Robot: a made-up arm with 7 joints.
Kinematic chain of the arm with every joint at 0, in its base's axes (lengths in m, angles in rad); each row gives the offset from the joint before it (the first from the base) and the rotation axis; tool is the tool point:
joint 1: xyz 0 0.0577 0 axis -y
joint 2: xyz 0 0.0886 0 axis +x
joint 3: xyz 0 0 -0.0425 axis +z
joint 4: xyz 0 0 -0.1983 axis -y
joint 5: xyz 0 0 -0.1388 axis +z
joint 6: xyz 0 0 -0.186 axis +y
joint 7: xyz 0 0 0 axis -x
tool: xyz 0 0 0
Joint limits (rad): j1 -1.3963..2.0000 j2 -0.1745..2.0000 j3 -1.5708..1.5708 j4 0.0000..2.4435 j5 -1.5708..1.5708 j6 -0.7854..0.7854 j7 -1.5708..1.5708
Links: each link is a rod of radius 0.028 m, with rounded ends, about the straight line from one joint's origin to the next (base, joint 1, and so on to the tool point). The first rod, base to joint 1, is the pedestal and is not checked.
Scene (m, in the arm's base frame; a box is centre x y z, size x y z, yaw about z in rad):
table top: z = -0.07
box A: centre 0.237 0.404 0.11 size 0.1 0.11 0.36 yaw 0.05
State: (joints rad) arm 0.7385 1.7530 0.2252 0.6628 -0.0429 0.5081 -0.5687
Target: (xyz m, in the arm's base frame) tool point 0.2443 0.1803 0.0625
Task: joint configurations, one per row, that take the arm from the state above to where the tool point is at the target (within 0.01 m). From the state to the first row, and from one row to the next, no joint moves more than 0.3 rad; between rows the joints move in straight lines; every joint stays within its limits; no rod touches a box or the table.
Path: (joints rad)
1: 0.7295 1.7942 0.2489 0.9313 -0.1179 0.5178 -0.3858
2: 0.7205 1.8353 0.2725 1.1998 -0.1930 0.5275 -0.2030
3: 0.7115 1.8765 0.2962 1.4683 -0.2680 0.5372 -0.0201
4: 0.7025 1.9177 0.3198 1.7368 -0.3431 0.5469 0.1628
5: 0.6934 1.9588 0.3435 2.0053 -0.4181 0.5566 0.3457
6: 0.6844 2.0000 0.3671 2.2738 -0.4932 0.5663 0.5285
7: 0.4761 1.9456 0.3322 2.3162 -0.2456 0.3670 0.2826
8: 0.2677 1.8913 0.2973 2.3587 0.0020 0.1678 0.0367
9: 0.0594 1.8369 0.2624 2.4011 0.2496 -0.0314 -0.2092
10: -0.1490 1.7825 0.2274 2.4435 0.4971 -0.2307 -0.4551
11: 0.0375 1.6968 0.1004 2.3803 0.3171 0.0156 -0.4930
12: 0.2240 1.6112 -0.0267 2.3171 0.1371 0.2618 -0.5308
13: 0.4105 1.5255 -0.1538 2.2539 -0.0429 0.5081 -0.5687

